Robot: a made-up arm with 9 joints. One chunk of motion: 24 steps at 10 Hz.
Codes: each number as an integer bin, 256 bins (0 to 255) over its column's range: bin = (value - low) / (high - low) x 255, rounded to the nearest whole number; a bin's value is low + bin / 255 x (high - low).
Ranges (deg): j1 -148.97..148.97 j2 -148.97..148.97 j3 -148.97..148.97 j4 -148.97..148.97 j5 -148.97..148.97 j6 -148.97..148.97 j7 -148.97..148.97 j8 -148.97..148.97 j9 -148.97..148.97
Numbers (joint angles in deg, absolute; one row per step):
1: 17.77 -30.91 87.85 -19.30 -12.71 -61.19 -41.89 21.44 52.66
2: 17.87 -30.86 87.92 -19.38 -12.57 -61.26 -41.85 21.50 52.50
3: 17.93 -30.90 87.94 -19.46 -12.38 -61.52 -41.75 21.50 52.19
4: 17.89 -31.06 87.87 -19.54 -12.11 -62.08 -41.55 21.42 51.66
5: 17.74 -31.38 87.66 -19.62 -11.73 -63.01 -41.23 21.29 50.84
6: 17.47 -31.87 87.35 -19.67 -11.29 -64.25 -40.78 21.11 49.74
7: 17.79 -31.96 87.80 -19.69 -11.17 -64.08 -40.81 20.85 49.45
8: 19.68 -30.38 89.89 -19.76 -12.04 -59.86 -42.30 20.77 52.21
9: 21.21 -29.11 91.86 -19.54 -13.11 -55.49 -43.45 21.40 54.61
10: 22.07 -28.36 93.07 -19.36 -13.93 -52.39 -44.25 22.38 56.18
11: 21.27 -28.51 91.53 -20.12 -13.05 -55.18 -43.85 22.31 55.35
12: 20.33 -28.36 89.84 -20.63 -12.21 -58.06 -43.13 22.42 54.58
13: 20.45 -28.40 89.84 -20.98 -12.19 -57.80 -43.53 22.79 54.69
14: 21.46 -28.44 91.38 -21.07 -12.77 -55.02 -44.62 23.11 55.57
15: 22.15 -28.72 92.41 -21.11 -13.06 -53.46 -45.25 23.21 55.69
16: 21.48 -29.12 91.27 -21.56 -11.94 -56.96 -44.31 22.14 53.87
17: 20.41 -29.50 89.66 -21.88 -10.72 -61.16 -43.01 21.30 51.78
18: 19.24 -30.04 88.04 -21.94 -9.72 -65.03 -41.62 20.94 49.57
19: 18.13 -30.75 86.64 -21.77 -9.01 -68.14 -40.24 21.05 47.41
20: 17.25 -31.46 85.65 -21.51 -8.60 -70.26 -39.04 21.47 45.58
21: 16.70 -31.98 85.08 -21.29 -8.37 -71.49 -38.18 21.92 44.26
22: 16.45 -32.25 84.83 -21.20 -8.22 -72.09 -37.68 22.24 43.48
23: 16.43 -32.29 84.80 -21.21 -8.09 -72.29 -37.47 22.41 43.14
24: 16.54 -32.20 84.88 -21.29 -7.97 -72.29 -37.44 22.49 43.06
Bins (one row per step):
1: 143 101 203 111 117 75 92 146 173
2: 143 101 203 111 117 75 92 146 172
3: 143 101 203 111 117 75 92 146 172
4: 143 101 203 111 117 74 92 146 172
5: 143 101 203 111 117 74 92 146 171
6: 142 100 202 111 118 73 93 146 170
7: 143 100 203 111 118 73 93 145 170
8: 144 101 204 111 117 76 91 145 172
9: 146 103 206 111 116 80 90 146 174
10: 146 103 207 111 116 83 90 147 176
11: 146 103 206 110 116 80 90 147 175
12: 145 103 204 110 117 78 91 147 174
13: 145 103 204 110 117 78 90 147 174
14: 146 103 206 109 117 80 89 147 175
15: 146 103 207 109 116 82 89 147 175
16: 146 103 206 109 117 79 90 146 174
17: 145 102 204 109 118 75 91 146 172
18: 144 102 203 109 119 72 92 145 170
19: 143 101 202 109 120 69 93 146 168
20: 142 101 201 109 120 67 94 146 167
21: 142 100 200 109 120 66 95 146 165
22: 142 100 200 109 120 66 95 147 165
23: 142 100 200 109 121 66 95 147 164
24: 142 100 200 109 121 66 95 147 164

